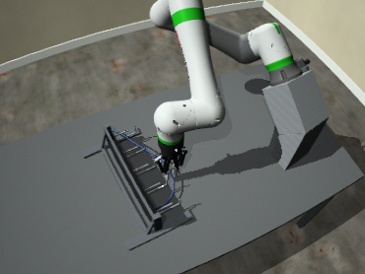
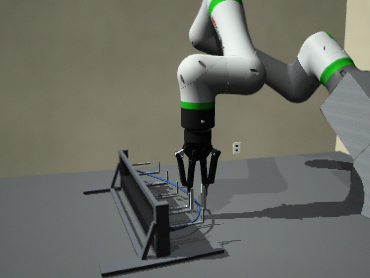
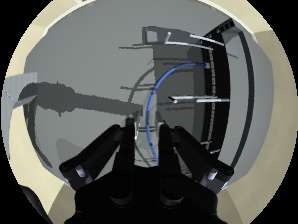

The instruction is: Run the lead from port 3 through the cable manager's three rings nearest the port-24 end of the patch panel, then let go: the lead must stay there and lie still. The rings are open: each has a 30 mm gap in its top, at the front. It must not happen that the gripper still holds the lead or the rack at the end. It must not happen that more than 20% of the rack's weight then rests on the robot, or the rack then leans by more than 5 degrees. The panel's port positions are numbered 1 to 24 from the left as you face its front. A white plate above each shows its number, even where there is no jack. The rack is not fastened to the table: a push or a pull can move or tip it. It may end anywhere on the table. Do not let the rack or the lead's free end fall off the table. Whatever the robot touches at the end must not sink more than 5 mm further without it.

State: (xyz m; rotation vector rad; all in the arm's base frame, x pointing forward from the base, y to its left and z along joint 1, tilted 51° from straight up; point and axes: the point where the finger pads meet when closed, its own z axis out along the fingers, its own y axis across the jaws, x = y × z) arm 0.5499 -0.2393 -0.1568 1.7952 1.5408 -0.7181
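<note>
The rack lies 150 mm ahead of my hand and 70 mm to the right of it.
</note>
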